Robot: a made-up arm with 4 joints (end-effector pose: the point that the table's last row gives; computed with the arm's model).
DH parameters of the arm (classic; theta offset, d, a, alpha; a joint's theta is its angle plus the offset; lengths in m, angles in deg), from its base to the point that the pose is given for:
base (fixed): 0 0.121 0 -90
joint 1: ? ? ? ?
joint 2: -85.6 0 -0.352 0
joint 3: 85.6 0.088 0.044 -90
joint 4: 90 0.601 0.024 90
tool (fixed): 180 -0.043 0 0
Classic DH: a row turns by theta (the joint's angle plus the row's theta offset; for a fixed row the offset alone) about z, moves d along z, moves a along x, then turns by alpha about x.
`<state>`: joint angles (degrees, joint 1 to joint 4).
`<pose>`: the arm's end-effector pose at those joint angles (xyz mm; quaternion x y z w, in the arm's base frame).
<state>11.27 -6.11 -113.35 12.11</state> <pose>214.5 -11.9 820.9 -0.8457 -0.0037 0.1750 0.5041</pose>
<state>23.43 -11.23 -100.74 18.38</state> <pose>387.9 -81.7 818.1 -0.7743 0.0246 0.2958 0.5589</pose>
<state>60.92 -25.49 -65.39 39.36</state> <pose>851.6 -276.7 483.9 -0.4567 0.1312 0.5469 0.6893</pose>
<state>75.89 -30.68 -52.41 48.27</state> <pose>942.0 -343.4 250.4 -0.3105 0.1787 0.5860 0.7268</pose>
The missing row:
joint 1: -90 0.047 0.193 -90
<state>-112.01 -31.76 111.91 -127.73</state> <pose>180.2 -456.4 267.9 -0.3206 0.1046 0.5583 0.7580</pose>
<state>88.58 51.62 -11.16 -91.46</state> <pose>-435.1 -651.8 64.6 -0.3457 -0.9383 -0.0087 0.0003</pose>
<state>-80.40 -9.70 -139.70 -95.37</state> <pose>-455.1 250.4 246.1 -0.0356 0.0344 -0.9639 0.2616</pose>
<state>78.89 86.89 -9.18 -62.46</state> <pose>-715.2 -117.4 -59.0 0.6209 0.7349 -0.0896 0.2577</pose>
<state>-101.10 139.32 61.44 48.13</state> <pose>-216.4 891.8 184.5 -0.8804 -0.1737 -0.4387 0.0478</pose>
